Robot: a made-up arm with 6 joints.
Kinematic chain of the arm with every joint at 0, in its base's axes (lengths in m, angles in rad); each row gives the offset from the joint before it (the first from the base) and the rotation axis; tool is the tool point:
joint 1: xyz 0 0 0.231 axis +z
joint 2: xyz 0 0.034 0 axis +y
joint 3: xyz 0 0 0.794 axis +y
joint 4: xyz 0 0 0.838 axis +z
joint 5: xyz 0 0 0 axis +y
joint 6: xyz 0 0 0.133 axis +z
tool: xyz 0 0 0
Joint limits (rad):
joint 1: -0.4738..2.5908
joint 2: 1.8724..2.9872
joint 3: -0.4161..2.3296
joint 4: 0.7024..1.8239
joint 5: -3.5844..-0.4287
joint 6: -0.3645..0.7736
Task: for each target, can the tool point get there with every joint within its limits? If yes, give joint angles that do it. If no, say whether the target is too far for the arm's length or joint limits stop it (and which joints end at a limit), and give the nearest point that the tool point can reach.
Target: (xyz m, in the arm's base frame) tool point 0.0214 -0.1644 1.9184
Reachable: no: joint limits stop it (at a limit: joint 2, joint 3, joint 4) | nearest point 0.0840 -0.6452 0.0012 | short by 1.978 m
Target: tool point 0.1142 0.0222 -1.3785
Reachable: yes | joints 0.6817 2.6905 0.7652 1.1022 -0.8445 -0.2406
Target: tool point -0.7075 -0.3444 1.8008
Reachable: no: joint limits stop it (at a limit: joint 2, joint 3, joint 4, joint 5) | nearest point -0.5929 -0.2886 0.0028 | short by 1.803 m
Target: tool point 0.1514 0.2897 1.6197
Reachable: no: joint limits stop it (at a limit: joint 1, joint 2, joint 3, joint 4) | nearest point 0.5581 -0.2538 -0.0145 | short by 1.770 m
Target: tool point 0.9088 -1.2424 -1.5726
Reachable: no: too far | nearest point 0.8979 -0.5345 -1.1364 | short by 0.832 m
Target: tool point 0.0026 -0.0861 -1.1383
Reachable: yes | joints 0.9974 2.4646 1.3387 1.4184 -0.6818 -0.1104
